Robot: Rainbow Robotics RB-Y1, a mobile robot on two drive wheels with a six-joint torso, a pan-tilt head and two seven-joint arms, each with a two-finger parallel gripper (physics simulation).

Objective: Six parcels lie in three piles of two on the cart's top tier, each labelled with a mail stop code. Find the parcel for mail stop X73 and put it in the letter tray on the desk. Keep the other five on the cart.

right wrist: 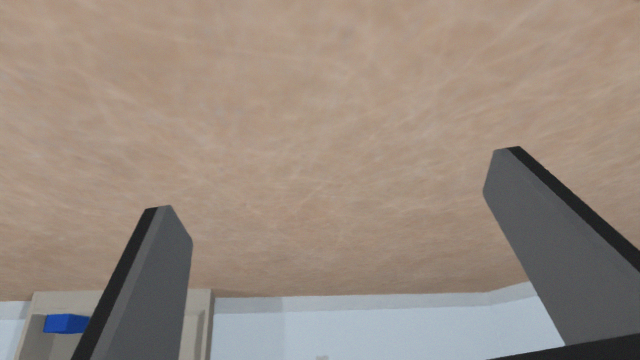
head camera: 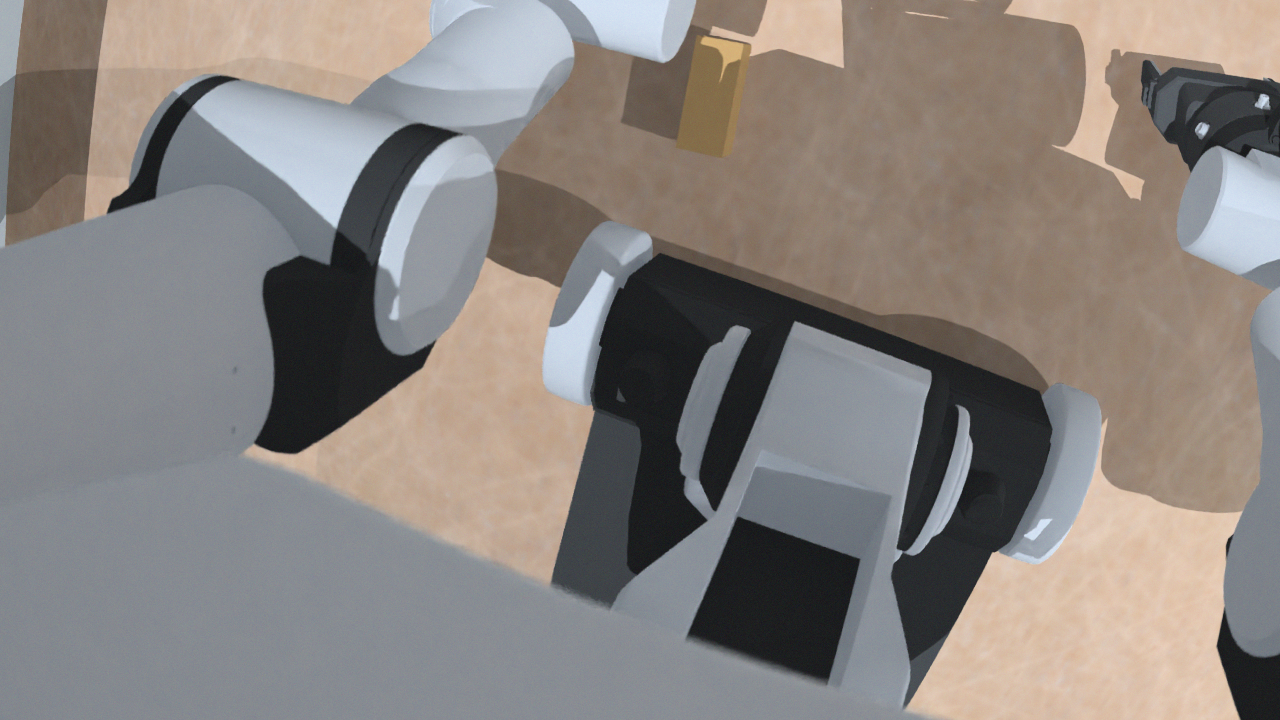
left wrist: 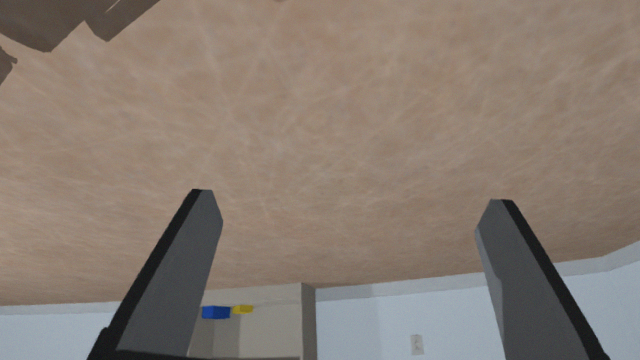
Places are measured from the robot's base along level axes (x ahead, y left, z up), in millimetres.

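Where they show: left gripper, fingertip midpoint: (left wrist: 348,211); right gripper, fingertip midpoint: (right wrist: 334,198) (head camera: 1207,79).
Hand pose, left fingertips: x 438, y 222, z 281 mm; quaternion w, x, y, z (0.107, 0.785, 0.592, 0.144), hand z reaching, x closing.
Note:
After its pixels a point has its place.
A tan, box-shaped parcel (head camera: 713,96) {x 259, y 218, z 54 mm} lies on the floor near the top middle of the head view, beside a white arm link; no label can be read on it. My left gripper (left wrist: 348,211) {x 438, y 222, z 281 mm} is open, with bare floor showing between its fingers in the left wrist view. My right gripper (right wrist: 334,198) {x 443, y -220, z 281 mm} is open and empty, with floor behind its fingers; part of it also shows at the right edge of the head view. Neither gripper touches the parcel. The cart, its piles, the desk and the letter tray do not show in these views.
A beige shelf unit (left wrist: 309,320) {x 2364, y -452, z 220 mm} (right wrist: 75,298) {x 2219, y -1067, z 37 mm} stands by the wall (left wrist: 365,320) {x 2568, y -130, z 233 mm} (right wrist: 270,325) {x 2568, y -129, z 163 mm}, with a blue block (left wrist: 216,312) {x 2281, y -1085, z 144 mm} (right wrist: 66,323) {x 2253, y -1093, z 144 mm} and a yellow block (left wrist: 243,309) {x 2325, y -904, z 130 mm}. A wall outlet (left wrist: 417,344) {x 2576, y 182, z 399 mm} is right of it. My base and arms fill much of the head view.

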